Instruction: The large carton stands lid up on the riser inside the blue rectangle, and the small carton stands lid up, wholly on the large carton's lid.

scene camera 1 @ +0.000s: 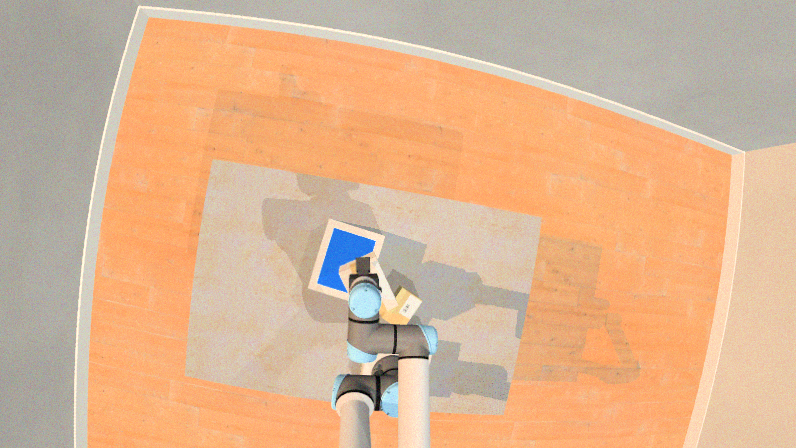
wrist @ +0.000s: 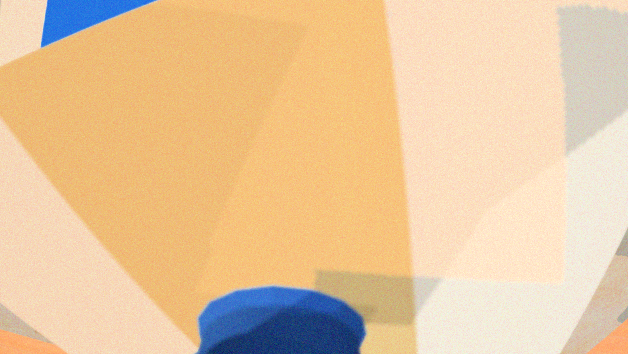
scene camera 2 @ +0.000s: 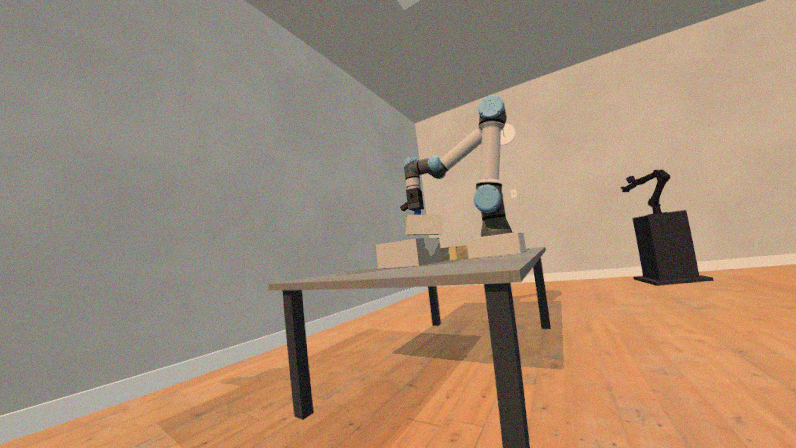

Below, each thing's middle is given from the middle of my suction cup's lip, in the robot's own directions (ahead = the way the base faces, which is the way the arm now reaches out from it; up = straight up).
The large carton (scene camera 1: 389, 301) is 6 cm below my suction cup, 2 cm behind it and 1 cm to the right of it. Round my suction cup: small carton (scene camera 1: 408, 302): 22 cm below, 14 cm to the right, 13 cm behind; then riser (scene camera 1: 342, 243): 20 cm below, 6 cm to the left, 5 cm ahead.
